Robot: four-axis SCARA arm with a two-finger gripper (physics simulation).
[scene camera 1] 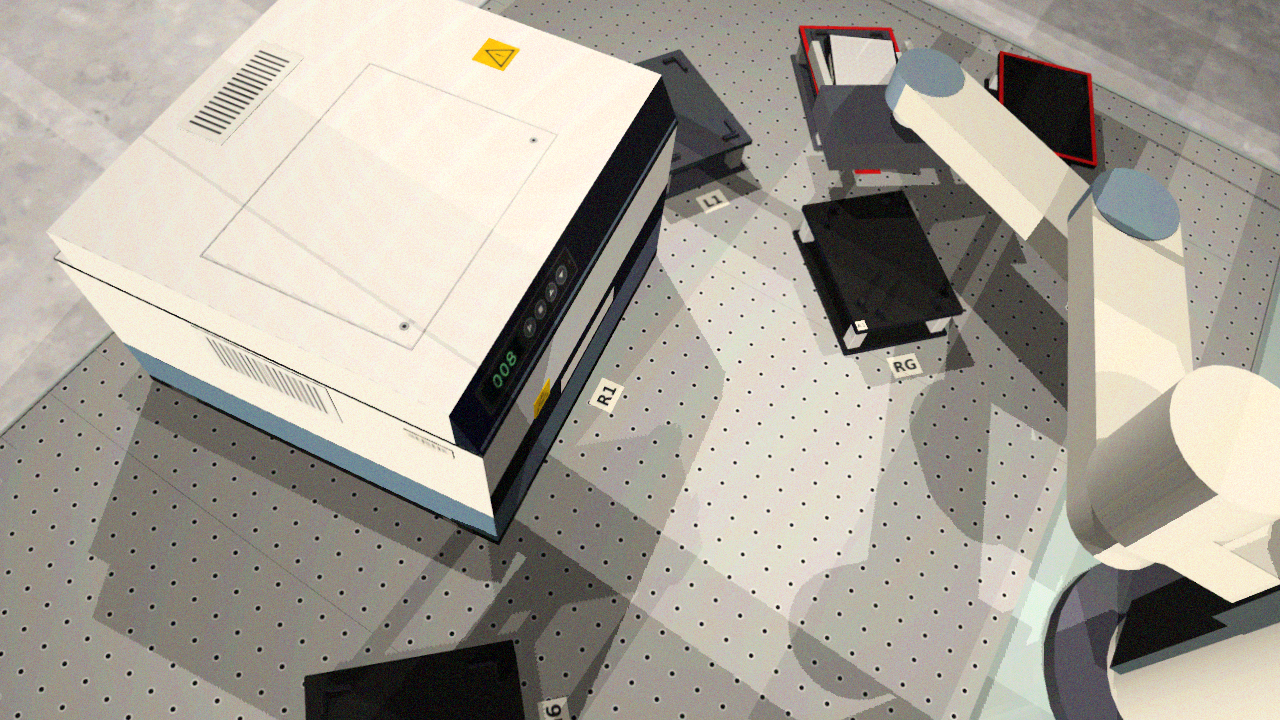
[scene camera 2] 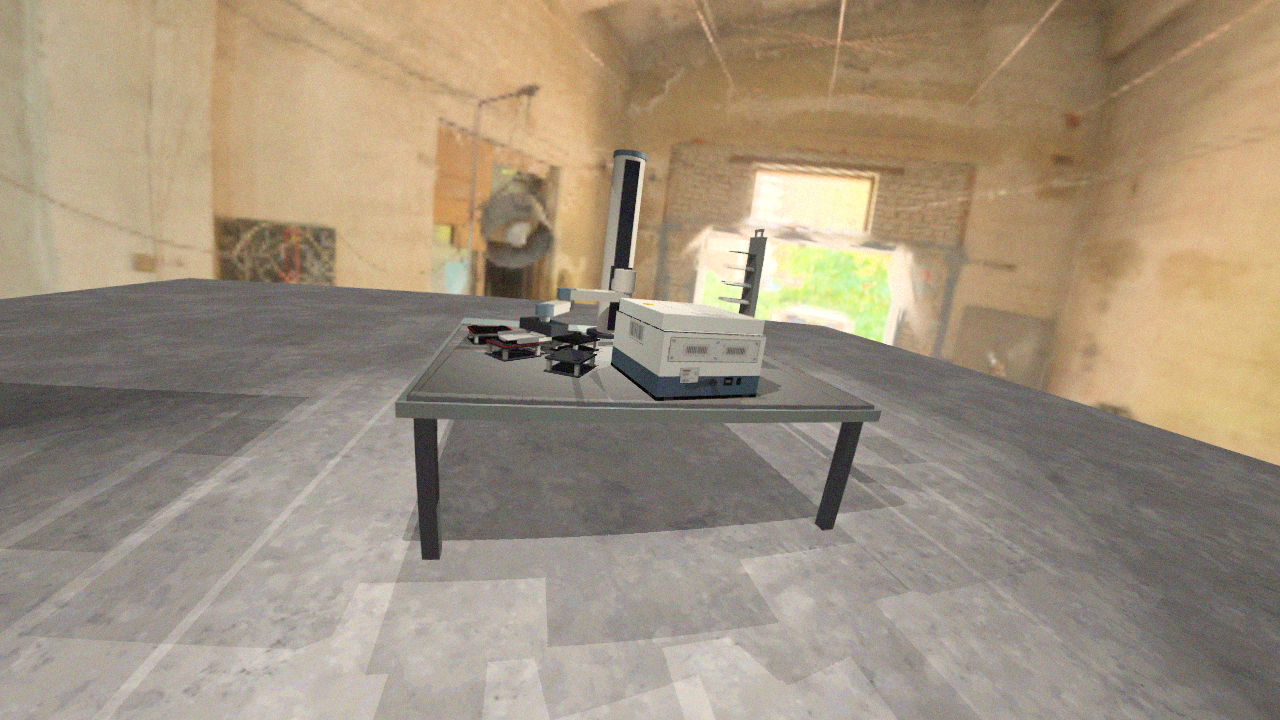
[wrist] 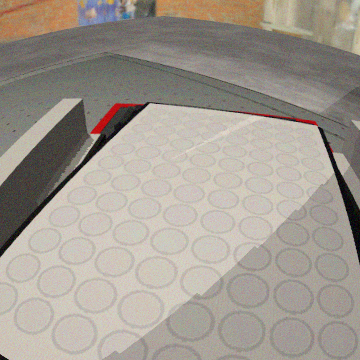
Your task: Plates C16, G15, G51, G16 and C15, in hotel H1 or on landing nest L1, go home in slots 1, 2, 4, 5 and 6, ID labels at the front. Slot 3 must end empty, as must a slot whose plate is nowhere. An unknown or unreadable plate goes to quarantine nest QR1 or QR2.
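Frame: origin at the arm's base, x ahead, y left, z up, level; metres.
Where they show: gripper, fingertip midpoint: point(scene camera 1: 859, 47) point(scene camera 2: 508, 337) point(wrist: 217, 126); arm's base, link origin: point(scene camera 1: 1171, 687) point(scene camera 2: 610, 335).
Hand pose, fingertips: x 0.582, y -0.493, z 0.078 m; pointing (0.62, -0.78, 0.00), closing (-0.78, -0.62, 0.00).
Each offset is from my fingertips to the top centre of the thing. "spot": to the spot under its first point.
My gripper point(scene camera 1: 859, 55) point(wrist: 217, 126) is shut on a plate with a pale, round-welled top {dx -0.023, dy +0.034, dz +0.005 m} point(scene camera 1: 864, 62) point(scene camera 2: 521, 336) point(wrist: 185, 225) and a black edge. The plate is level over the left red-rimmed quarantine nest, QR1 {spot: dx +0.031, dy -0.041, dz -0.016 m} point(scene camera 1: 847, 29) point(wrist: 112, 116), close to its top; whether it touches is unclear. No ID label shows on the plate. The right red-rimmed nest, QR2 {dx -0.229, dy -0.075, dz -0.010 m} point(scene camera 1: 1047, 107) point(scene camera 2: 487, 333), holds no plate. Landing nest L1 {dx +0.138, dy +0.213, dz -0.010 m} point(scene camera 1: 702, 111) shows a bare dark top, partly behind the white instrument. A dark hotel rack point(scene camera 2: 757, 273) stands at the back; its slot contents are too small to read.
The large white instrument R1 {dx +0.220, dy +0.570, dz +0.181 m} point(scene camera 1: 322, 197) point(scene camera 2: 689, 349) fills the left of scene view 1. The black nest RG {dx -0.151, dy +0.262, dz -0.006 m} point(scene camera 1: 881, 259) stands in front of QR1. Another black nest {spot: dx -0.019, dy +0.858, dz -0.016 m} point(scene camera 1: 416, 685) is at the bottom edge. The arm point(scene camera 1: 993, 152) reaches in from the right.
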